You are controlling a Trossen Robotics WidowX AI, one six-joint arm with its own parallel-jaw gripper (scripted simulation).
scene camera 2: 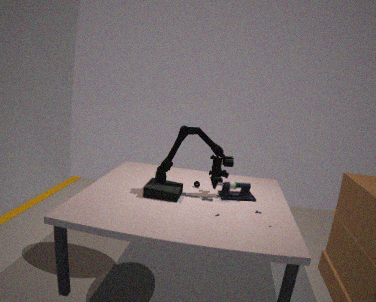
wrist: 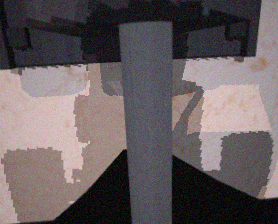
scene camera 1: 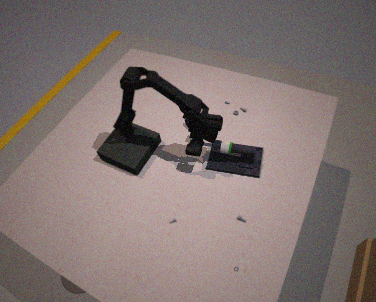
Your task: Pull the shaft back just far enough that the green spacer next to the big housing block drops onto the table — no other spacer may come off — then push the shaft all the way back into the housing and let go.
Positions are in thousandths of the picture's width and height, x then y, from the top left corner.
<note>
In view: my gripper (wrist: 509, 699) and a housing block (scene camera 1: 653, 531).
The housing block also shows in the wrist view (wrist: 146, 181).
</note>
